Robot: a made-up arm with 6 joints. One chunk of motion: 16 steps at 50 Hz.
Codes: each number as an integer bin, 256 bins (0 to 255) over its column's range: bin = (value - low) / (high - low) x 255, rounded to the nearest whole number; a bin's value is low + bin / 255 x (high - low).
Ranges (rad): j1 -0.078..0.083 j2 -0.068..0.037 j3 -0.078..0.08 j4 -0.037..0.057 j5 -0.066..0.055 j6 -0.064..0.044
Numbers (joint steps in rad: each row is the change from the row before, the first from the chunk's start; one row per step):
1: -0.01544 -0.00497 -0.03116 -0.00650 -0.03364 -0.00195
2: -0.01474 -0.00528 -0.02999 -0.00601 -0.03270 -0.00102
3: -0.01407 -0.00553 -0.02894 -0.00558 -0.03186 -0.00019
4: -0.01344 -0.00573 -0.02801 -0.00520 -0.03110 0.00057
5: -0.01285 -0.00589 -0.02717 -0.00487 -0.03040 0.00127
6: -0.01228 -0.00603 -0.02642 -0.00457 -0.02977 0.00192
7: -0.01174 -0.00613 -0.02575 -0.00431 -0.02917 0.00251
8: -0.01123 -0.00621 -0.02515 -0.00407 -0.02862 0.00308
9: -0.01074 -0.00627 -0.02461 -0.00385 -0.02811 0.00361
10: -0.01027 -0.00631 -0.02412 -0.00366 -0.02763 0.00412
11: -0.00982 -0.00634 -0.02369 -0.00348 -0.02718 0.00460
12: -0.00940 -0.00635 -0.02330 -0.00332 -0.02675 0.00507
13: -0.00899 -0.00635 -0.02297 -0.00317 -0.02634 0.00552
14: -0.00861 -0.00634 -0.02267 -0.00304 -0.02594 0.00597
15: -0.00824 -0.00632 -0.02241 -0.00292 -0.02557 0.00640
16: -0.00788 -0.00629 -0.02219 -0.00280 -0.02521 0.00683
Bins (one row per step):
1: 99 153 76 83 68 147
2: 100 152 77 84 70 149
3: 101 152 79 85 72 151
4: 102 151 81 86 74 152
5: 103 151 82 87 75 154
6: 104 150 83 88 76 156
7: 105 150 84 89 78 157
8: 106 150 85 89 79 158
9: 107 150 86 90 80 160
10: 107 150 87 90 81 161
11: 108 150 88 91 82 162
12: 109 150 88 91 83 163
13: 109 150 89 92 84 164
14: 110 150 89 92 84 165
15: 110 150 90 92 85 166
16: 111 150 90 93 86 167

